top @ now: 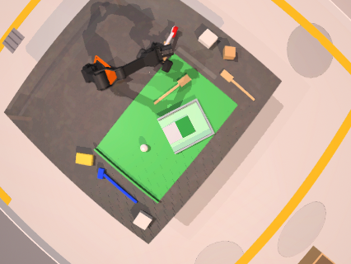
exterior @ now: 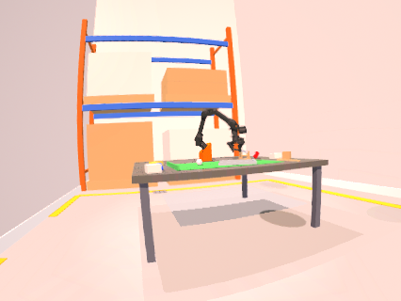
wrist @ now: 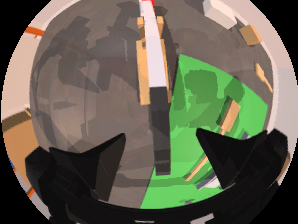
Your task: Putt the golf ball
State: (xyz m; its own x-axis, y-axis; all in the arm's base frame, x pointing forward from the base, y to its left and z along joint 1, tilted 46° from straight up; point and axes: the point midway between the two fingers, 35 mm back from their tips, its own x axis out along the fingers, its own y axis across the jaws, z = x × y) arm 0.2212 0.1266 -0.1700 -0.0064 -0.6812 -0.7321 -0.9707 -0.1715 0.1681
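Now: gripper tip 40 mm past the red putter and 120 mm to the right of it. Round my gripper tip: white golf ball: 240 mm ahead, 400 mm to the right, 40 mm below; then tan block: 270 mm ahead, 330 mm to the left, 30 mm below; then yellow block: 10 mm ahead, 690 mm to the right, 50 mm below.
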